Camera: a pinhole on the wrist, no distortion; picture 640 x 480 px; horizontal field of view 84.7 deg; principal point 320.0 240.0 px. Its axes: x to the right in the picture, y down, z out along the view. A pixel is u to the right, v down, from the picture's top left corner.
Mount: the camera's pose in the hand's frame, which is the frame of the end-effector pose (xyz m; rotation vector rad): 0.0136 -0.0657 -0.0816 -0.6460 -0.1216 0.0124
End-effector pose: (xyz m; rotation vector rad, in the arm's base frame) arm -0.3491 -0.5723 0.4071 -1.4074 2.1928 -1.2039
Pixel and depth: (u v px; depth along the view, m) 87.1 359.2 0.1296
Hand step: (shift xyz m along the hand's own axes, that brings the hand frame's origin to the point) -0.0857 0.0429 -0.0148
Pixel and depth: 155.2 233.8 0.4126
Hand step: -0.2271 0.1664 0.2283
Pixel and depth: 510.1 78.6 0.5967
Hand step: 0.2574 0.0890 0.5910
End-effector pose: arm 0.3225 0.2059 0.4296 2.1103 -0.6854 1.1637
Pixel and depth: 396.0 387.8 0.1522
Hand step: 0.0302 0.0784 0.0040
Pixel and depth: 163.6 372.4 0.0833
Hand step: -0.0322 0.0075 -0.0386
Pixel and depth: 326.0 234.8 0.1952
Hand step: -0.0060 0.0492 0.0750
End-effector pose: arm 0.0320 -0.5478 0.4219 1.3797 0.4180 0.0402
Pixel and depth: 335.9 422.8 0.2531
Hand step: -0.0011 0.1919 0.0408
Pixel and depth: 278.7 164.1 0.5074
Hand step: -0.1079 0.1480 0.3795
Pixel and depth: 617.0 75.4 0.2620
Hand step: 0.1998 0.0043 0.2239
